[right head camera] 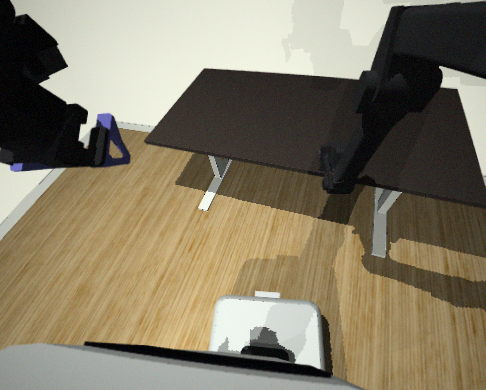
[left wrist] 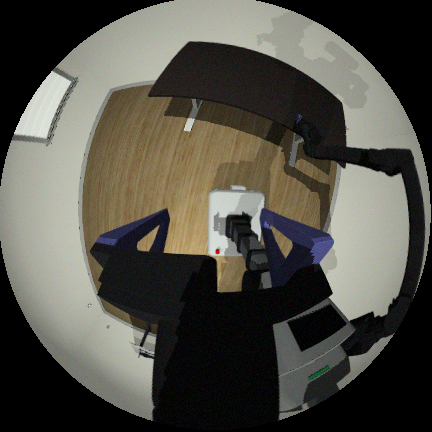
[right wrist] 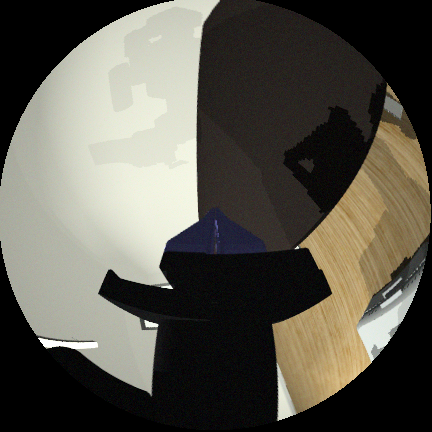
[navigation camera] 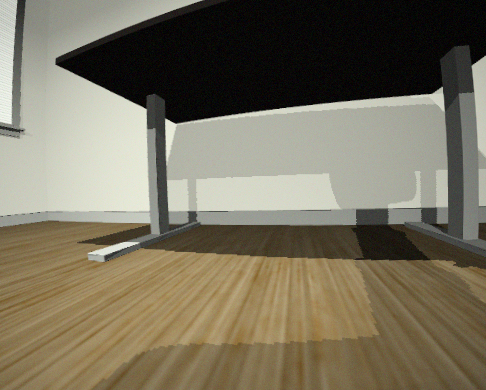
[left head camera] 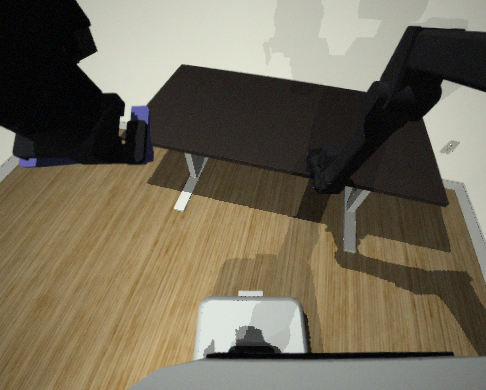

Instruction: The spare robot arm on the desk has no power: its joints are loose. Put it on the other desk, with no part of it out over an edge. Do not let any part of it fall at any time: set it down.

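Observation:
The spare robot arm does not show in any view. A dark desk stands ahead; which of the two desks it is, I cannot tell. No object shows on the visible part of its top, some of which my right arm hides. My left gripper is open and empty, high above the floor in front of the desk, at the left of both head views. My right gripper is shut and empty near the desk's front edge; its shadow falls on the desk top.
The desk's grey legs stand on the wooden floor. My white wheeled base is below the head. A pale wall rises behind the desk. A window shows at the left.

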